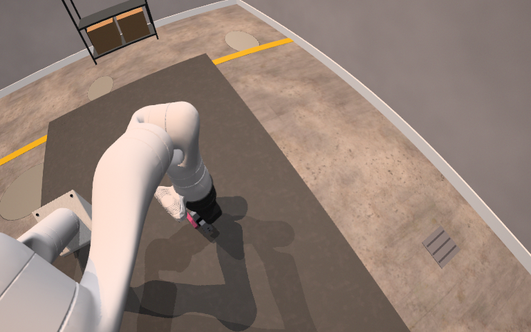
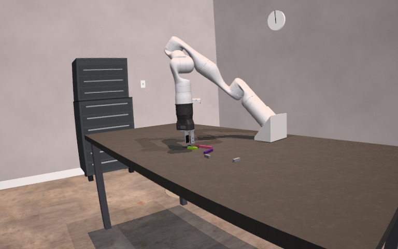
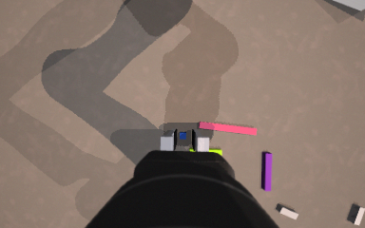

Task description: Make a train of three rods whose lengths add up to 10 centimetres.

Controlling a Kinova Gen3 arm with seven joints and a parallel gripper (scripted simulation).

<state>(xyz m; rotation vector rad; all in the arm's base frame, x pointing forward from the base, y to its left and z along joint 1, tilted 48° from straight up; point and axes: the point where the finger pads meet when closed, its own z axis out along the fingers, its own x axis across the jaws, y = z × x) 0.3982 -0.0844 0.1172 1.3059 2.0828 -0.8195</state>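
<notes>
The blue rod lies 3 cm below my hand. Round my hand: lime rod (4 cm to the left, 3 cm below, 1 cm ahead); purple rod (15 cm to the left, 3 cm below); pink rod (6 cm to the left, 4 cm behind, 3 cm below).
</notes>
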